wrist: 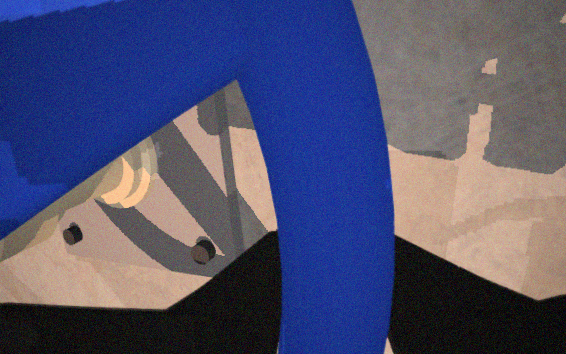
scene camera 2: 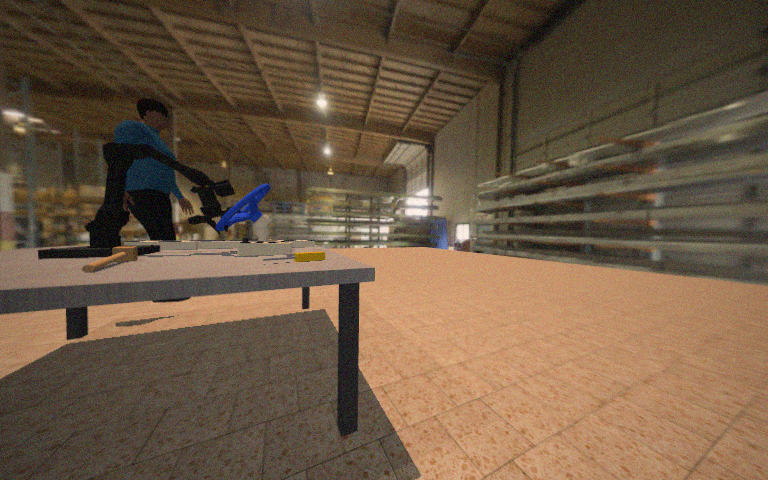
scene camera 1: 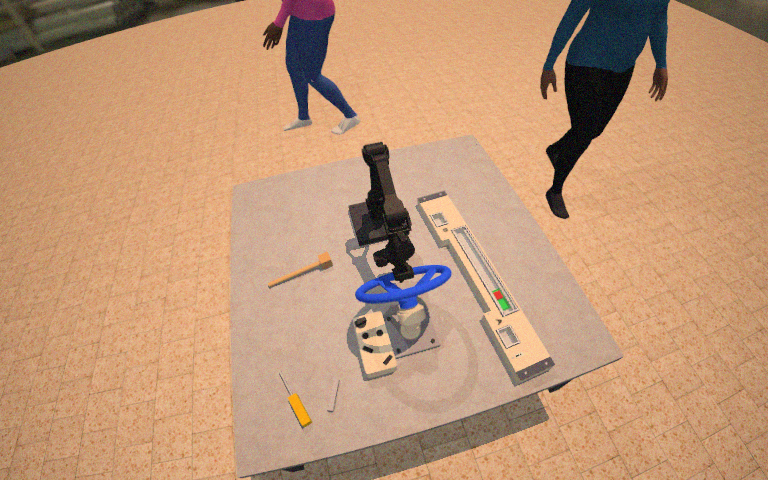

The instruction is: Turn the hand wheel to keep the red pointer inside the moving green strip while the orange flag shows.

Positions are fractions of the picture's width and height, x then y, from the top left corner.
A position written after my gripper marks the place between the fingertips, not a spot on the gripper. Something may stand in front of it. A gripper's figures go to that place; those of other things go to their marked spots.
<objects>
My gripper (scene camera 1: 0.52,0.58): 122 cm from the lens. A blue hand wheel (scene camera 1: 0.53,0.62): 105 cm from the lens.
</objects>
